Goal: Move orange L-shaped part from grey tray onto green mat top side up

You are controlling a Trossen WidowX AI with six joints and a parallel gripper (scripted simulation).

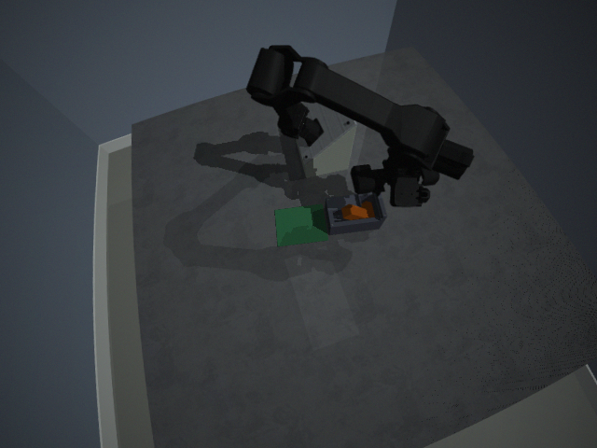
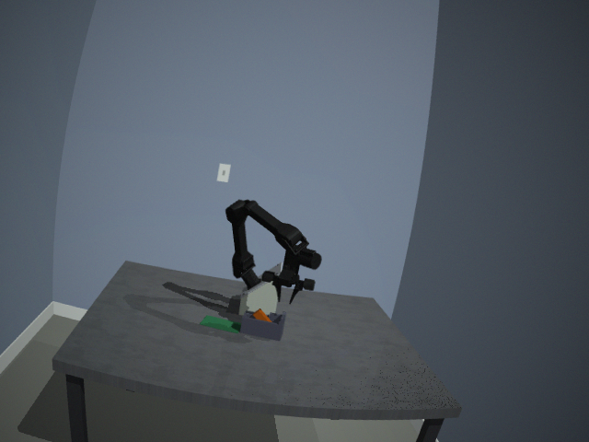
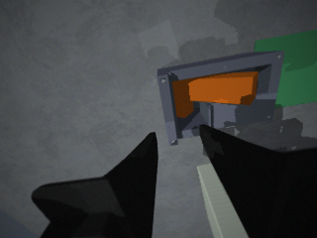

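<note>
The orange L-shaped part is 10 mm behind my gripper tip, 40 mm to the right of it and 100 mm below it. From my gripper tip the other things lie so: green mat: 40 mm behind, 220 mm to the right, 150 mm below.
</note>
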